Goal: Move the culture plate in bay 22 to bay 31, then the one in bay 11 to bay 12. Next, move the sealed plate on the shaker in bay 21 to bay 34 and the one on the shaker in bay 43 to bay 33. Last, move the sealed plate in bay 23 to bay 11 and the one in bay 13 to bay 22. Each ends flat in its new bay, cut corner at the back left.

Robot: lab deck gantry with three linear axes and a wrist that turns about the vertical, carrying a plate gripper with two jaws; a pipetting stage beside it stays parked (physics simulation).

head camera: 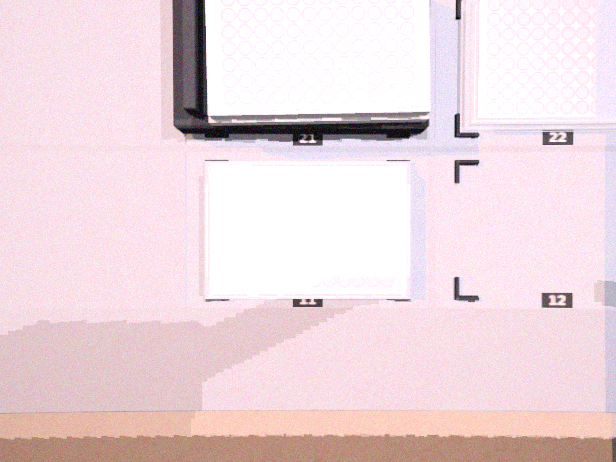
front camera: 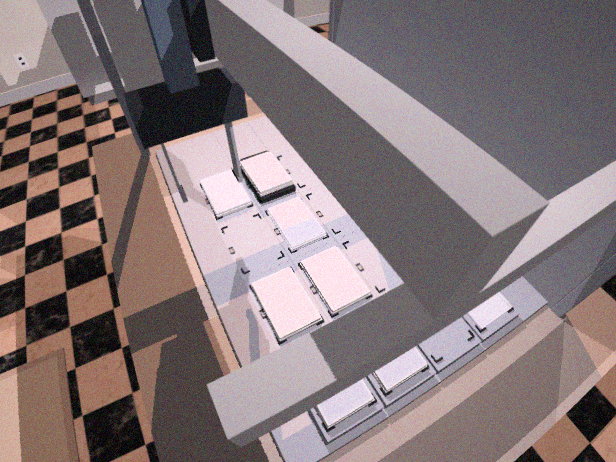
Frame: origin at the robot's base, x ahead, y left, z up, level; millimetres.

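Where they show: gripper, fingertip midpoint: [front camera: 210, 185]; robot's base at its link origin: [head camera: 210, 295] [front camera: 201, 184].
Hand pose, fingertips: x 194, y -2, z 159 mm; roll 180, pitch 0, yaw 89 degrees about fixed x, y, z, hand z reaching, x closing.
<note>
Each offset is from my fingertips to the centre of the thing. "pt": to the spot under its first point.
My gripper [front camera: 212, 190] is open, its two jaws hanging on either side of the culture plate @(146 mm down, 130 mm back, 45 mm left) [front camera: 226, 192] [head camera: 307, 230] in bay 11; the exact jaw height is hard to tell. Its jaws do not show in the head view. The sealed plate @(129 mm down, 124 mm back, 151 mm left) [front camera: 267, 172] [head camera: 317, 60] sits on the dark shaker [front camera: 277, 192] [head camera: 190, 60] in bay 21. The culture plate @(151 mm down, 34 mm ahead, 152 mm left) [front camera: 298, 220] [head camera: 540, 60] lies in bay 22. The sealed plates in bay 23 @(pt 144 mm down, 206 mm ahead, 151 mm left) [front camera: 336, 279] and bay 13 @(pt 144 mm down, 204 mm ahead, 45 mm left) [front camera: 286, 302] lie flat. Bay 31, bay 33 and the shaker in bay 43 are hidden in the front view.
Bay 12's corner marks [front camera: 245, 270] [head camera: 465, 297] show beside bay 11. Large grey beams [front camera: 380, 105] cross the front view and hide the far bays. More plates, one @(137 mm down, 362 mm ahead, 45 mm left) [front camera: 348, 402], another @(137 mm down, 362 mm ahead, 152 mm left) [front camera: 402, 369] and a third @(140 mm down, 362 mm ahead, 366 mm left) [front camera: 491, 310], lie along the near end of the deck.
</note>
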